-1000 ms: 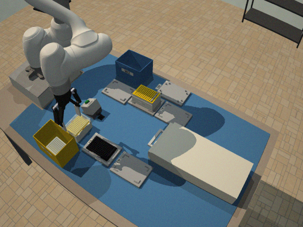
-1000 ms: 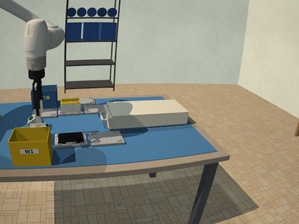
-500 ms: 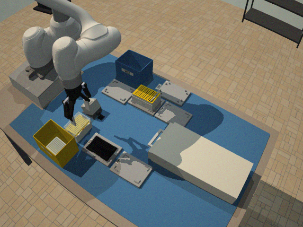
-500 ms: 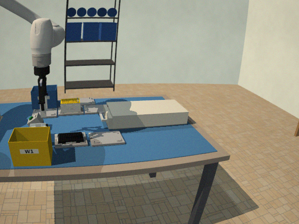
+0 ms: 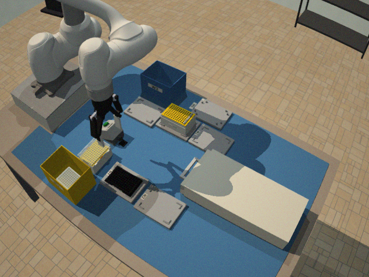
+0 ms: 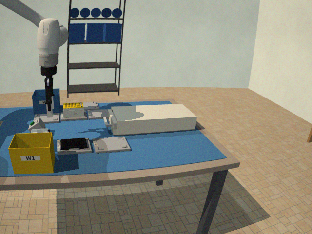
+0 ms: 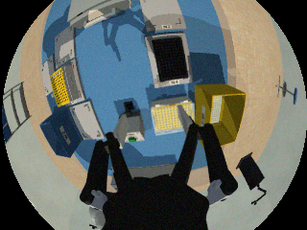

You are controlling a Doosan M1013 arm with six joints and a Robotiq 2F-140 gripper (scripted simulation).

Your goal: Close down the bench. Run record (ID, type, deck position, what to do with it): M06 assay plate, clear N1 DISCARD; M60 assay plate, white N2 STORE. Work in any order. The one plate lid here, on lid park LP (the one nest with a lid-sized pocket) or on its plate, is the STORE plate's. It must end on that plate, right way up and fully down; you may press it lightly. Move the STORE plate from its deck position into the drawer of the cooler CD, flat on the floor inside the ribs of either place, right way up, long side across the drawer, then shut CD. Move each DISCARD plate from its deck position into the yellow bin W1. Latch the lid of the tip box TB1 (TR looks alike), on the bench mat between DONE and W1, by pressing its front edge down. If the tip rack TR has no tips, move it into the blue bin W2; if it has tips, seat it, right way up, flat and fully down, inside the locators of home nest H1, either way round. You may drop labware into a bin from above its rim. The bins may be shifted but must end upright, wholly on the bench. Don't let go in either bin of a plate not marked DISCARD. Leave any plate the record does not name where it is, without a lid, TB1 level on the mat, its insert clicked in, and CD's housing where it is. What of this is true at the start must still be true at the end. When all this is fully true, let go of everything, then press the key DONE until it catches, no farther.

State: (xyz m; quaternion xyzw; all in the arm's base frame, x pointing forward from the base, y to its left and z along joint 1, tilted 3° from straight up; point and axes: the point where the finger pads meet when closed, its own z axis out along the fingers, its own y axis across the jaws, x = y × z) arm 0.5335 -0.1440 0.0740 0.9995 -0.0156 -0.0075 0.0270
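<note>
The tip rack TR lies 12 cm ahead of my hand, 29 cm to the left of it and 12 cm below it. Round my hand: yellow bin W1 (9 cm behind, 20 cm to the right, 14 cm below); then done key box (9 cm behind, 9 cm to the left, 12 cm below); then black plate (10 cm ahead, 8 cm to the right, 16 cm below).
</note>
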